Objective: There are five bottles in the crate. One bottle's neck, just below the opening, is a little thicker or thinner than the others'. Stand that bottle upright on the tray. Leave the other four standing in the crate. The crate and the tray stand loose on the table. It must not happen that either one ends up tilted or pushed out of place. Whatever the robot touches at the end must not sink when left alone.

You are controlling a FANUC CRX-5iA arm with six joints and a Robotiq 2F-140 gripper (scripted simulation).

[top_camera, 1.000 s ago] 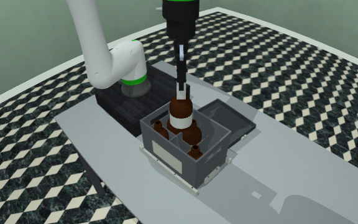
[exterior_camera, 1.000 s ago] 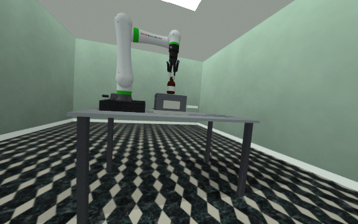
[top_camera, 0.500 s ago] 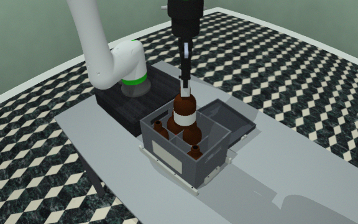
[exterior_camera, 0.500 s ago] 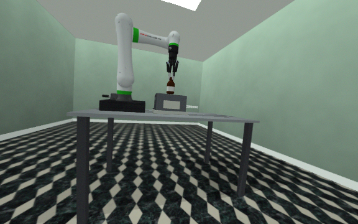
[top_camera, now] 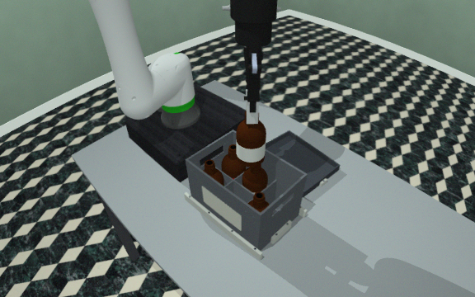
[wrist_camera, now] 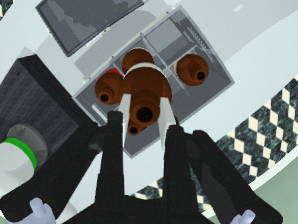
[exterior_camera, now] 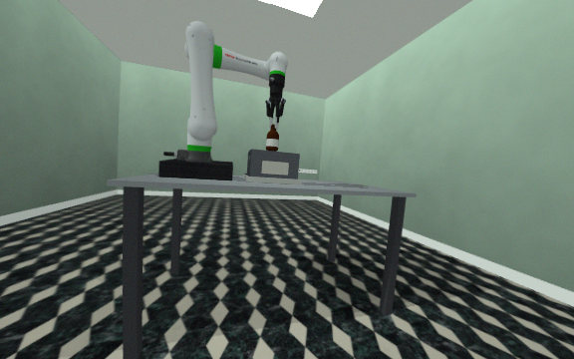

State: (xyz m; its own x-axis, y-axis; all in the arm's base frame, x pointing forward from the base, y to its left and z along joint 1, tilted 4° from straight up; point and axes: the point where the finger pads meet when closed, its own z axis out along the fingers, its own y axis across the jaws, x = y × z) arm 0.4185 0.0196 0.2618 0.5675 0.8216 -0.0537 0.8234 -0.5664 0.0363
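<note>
The brown bottle lies 90 mm below my hand. The rest, counted from my hand: glass bottle: 260 mm below, 90 mm behind, 10 mm to the left; then crate: 270 mm below, 20 mm to the right, 10 mm ahead; then dark grey tray: 340 mm below, 240 mm to the left, 50 mm behind.
</note>
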